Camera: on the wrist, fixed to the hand. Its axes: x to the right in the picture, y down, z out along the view.
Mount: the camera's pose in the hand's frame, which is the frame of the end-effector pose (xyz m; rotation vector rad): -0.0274 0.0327 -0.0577 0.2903 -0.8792 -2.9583
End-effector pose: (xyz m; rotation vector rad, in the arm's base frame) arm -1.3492 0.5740 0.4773 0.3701 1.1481 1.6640
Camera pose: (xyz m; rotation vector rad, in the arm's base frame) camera -1.3972 0.5210 0.4833 -0.4475 0.1622 -1.2196
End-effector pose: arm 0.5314 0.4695 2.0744 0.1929 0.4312 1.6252
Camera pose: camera 0.4825 0.4316 2.0380 0.1876 -0.0771 -1.4433
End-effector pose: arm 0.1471 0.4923 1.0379 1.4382 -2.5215 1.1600
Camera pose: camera 0.1195 0.5573 1.0507 2.6438 1.3579 -0.1631
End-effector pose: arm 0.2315 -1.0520 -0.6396 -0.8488 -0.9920 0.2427
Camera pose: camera 0.2694 -1.0749 -0.6961 1.6543 -1.8440 -1.8319
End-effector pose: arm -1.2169 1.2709 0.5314 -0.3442 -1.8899 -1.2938
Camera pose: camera -1.1527 1.2405 0.5415 -1.3538 0.6898 0.6397
